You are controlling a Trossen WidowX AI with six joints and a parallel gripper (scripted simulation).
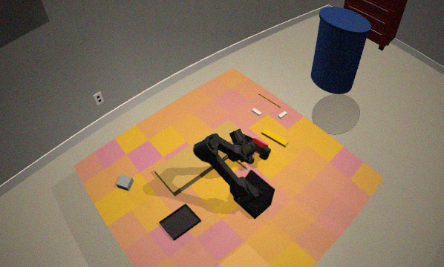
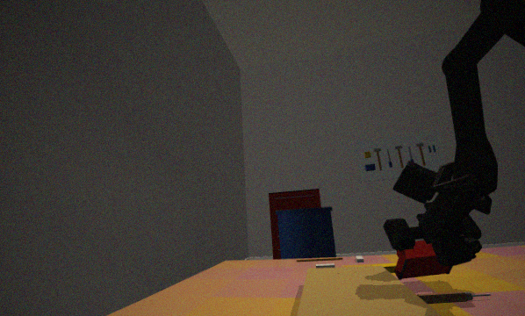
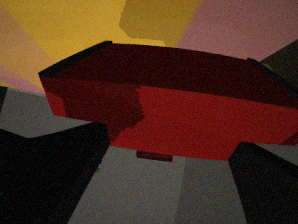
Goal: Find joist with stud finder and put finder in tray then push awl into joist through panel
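The awl is 30 mm behind my gripper tip, 120 mm to the left of it and 70 mm below it. The rest, counted from my gripper tip: thin stick: 260 mm ahead, 320 mm to the right, 80 mm below; yellow bar: 10 mm ahead, 130 mm to the right, 70 mm below; red stud finder: 10 mm ahead, 10 mm to the left, 10 mm below.
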